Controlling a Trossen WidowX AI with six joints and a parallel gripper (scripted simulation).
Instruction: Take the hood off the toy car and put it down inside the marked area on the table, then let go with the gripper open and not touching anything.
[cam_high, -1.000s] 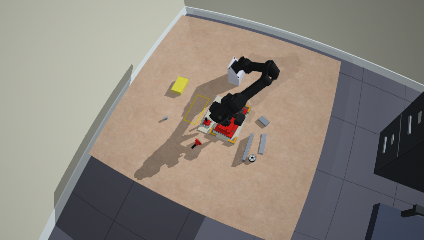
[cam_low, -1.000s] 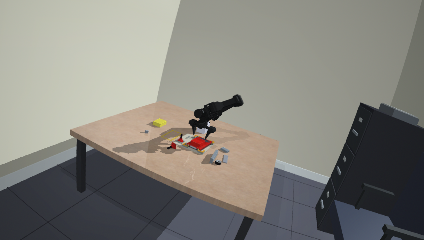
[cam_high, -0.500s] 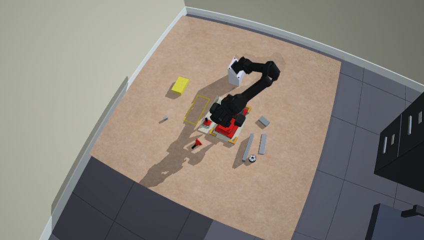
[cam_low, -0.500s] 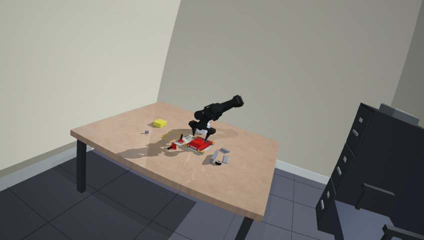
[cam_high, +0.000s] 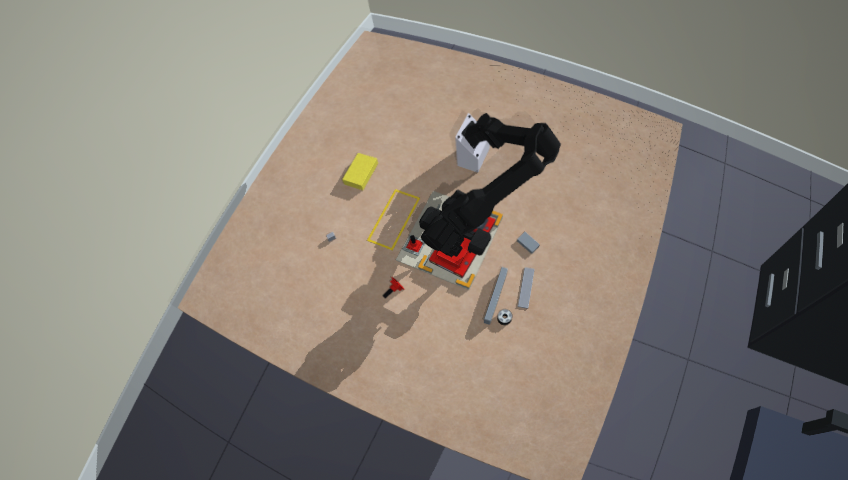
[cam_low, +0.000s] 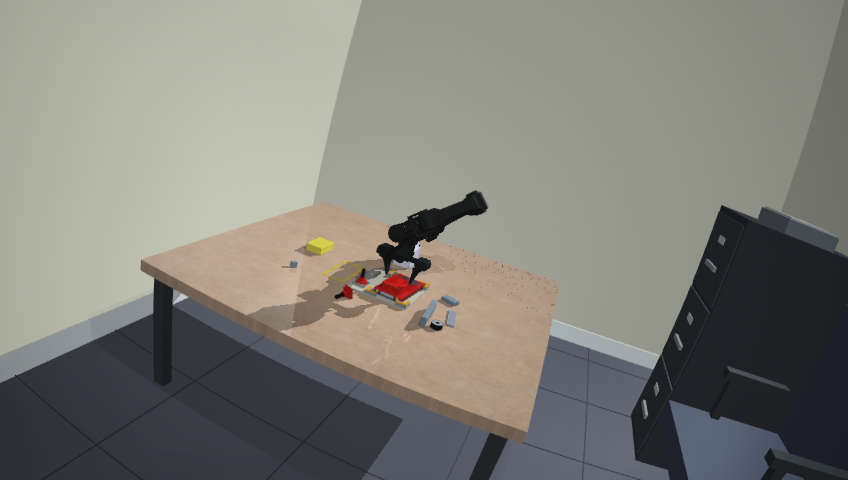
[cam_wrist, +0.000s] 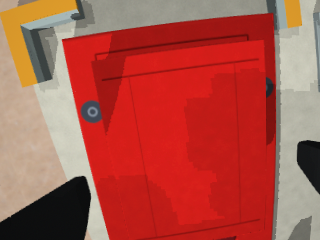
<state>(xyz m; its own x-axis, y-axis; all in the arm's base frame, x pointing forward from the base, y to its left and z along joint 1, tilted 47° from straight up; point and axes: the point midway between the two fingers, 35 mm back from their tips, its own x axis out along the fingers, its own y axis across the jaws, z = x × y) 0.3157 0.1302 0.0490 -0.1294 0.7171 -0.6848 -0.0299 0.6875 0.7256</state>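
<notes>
My gripper tip is now 20 mm above the red hood. Also, from my gripper tip: grey piece 140 mm ahead, 350 mm to the right, 50 mm below; then yellow block 90 mm behind, 400 mm to the right, 40 mm below.
</notes>
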